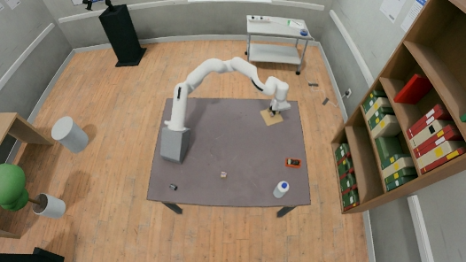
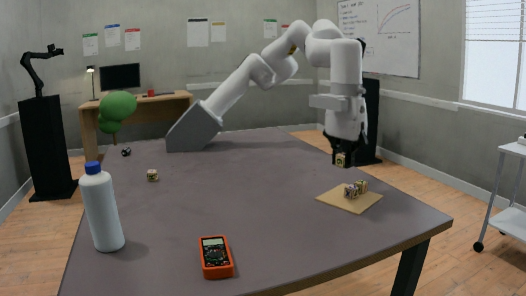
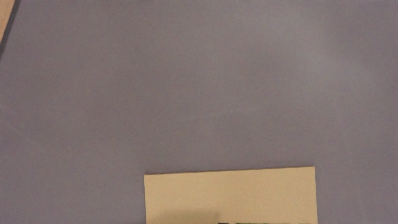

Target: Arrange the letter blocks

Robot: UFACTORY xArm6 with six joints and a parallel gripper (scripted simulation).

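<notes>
My gripper is now 12 cm above the tan mat, 5 cm to the right of it and 1 cm past it. The rest, counted from my hand: black object: 68 cm behind, 58 cm to the right, 11 cm below; then white bottle: 57 cm to the right, 4 cm below, 2 cm ahead.
</notes>
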